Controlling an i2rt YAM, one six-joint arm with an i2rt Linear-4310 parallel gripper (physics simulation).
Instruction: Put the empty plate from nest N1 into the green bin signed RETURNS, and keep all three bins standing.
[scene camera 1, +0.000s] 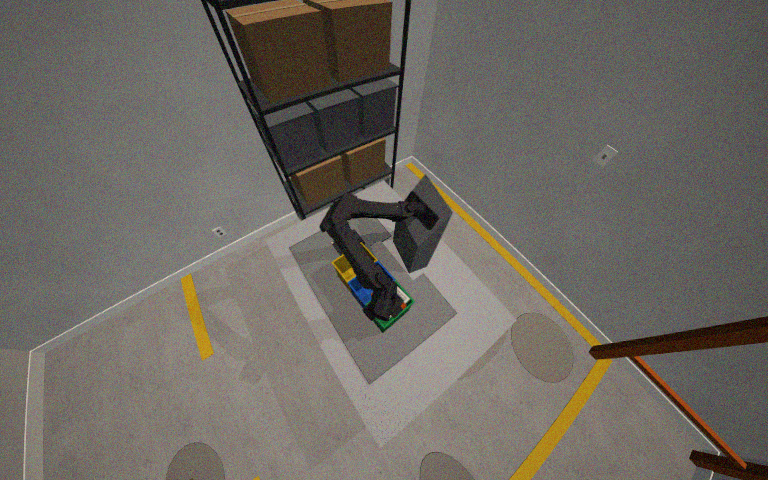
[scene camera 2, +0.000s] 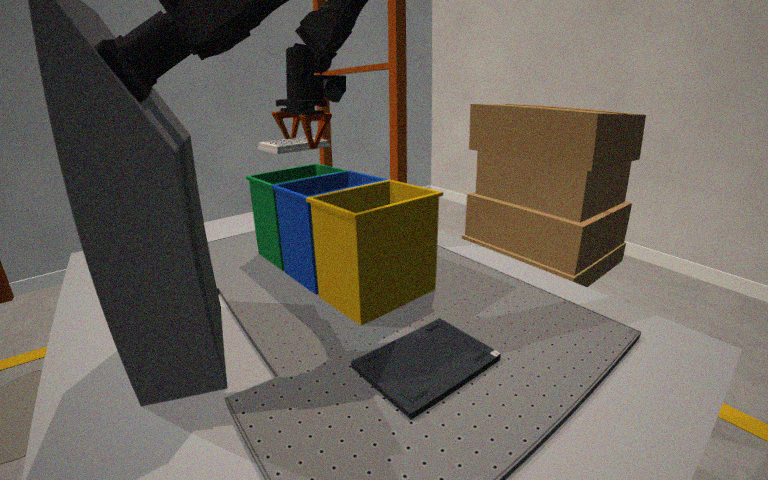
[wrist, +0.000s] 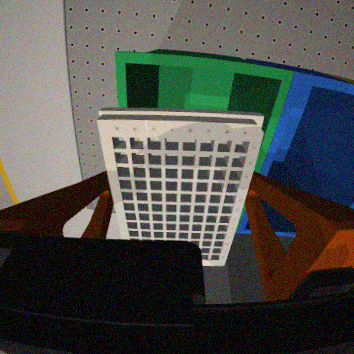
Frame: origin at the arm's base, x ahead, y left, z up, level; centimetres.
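Seen in the pictures: gripper, fingertip midpoint: (scene camera 2: 301, 146) (wrist: 178, 177); arm's base, origin of the base link: (scene camera 1: 421, 209) (scene camera 2: 126, 68).
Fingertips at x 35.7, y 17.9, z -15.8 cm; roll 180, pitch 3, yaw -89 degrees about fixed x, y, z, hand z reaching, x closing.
Note:
Pixels of each thing's middle, then the offset from my fingertips to it. "*": a spot on its surface instead. Level surfaces: height alone.
- green bin, body centre: (wrist: 191, 127) (scene camera 2: 299, 213) (scene camera 1: 389, 308) dx -2.4, dy -0.9, dz -14.3 cm
- blue bin, body centre: (wrist: 287, 138) (scene camera 2: 333, 227) (scene camera 1: 371, 287) dx -3.1, dy -13.9, dz -14.3 cm
- yellow bin, body centre: (scene camera 2: 376, 246) (scene camera 1: 356, 268) dx -3.8, dy -27.0, dz -14.3 cm
- dark flat pad, surface spot: (scene camera 2: 424, 367) * dx -14.3, dy -46.8, dz -22.1 cm
- perforated board, its level: dz -23.3 cm
The white plate with a grid of square wells (scene camera 1: 403, 295) (scene camera 2: 277, 147) (wrist: 172, 186) is roughly level in the air. My gripper (scene camera 2: 302, 142) (wrist: 178, 177) is shut on its two long sides. The green bin (scene camera 1: 385, 326) (scene camera 2: 264, 220) (wrist: 210, 61) stands upright below; in the wrist view the plate covers the near part of its opening. The blue bin (scene camera 1: 360, 292) (scene camera 2: 296, 240) (wrist: 320, 130) stands beside it, then the yellow bin (scene camera 1: 342, 267) (scene camera 2: 396, 254), both upright. The arm partly hides the bins in scene camera 1. No RETURNS lettering is readable.
A dark flat pad (scene camera 2: 424, 367) lies on the perforated board (scene camera 1: 370, 362) (scene camera 2: 362, 447) (wrist: 95, 30), in front of the yellow bin. A tall grey block (scene camera 1: 427, 226) (scene camera 2: 135, 237) stands beside the board. Cardboard boxes (scene camera 2: 532, 164) stand behind.

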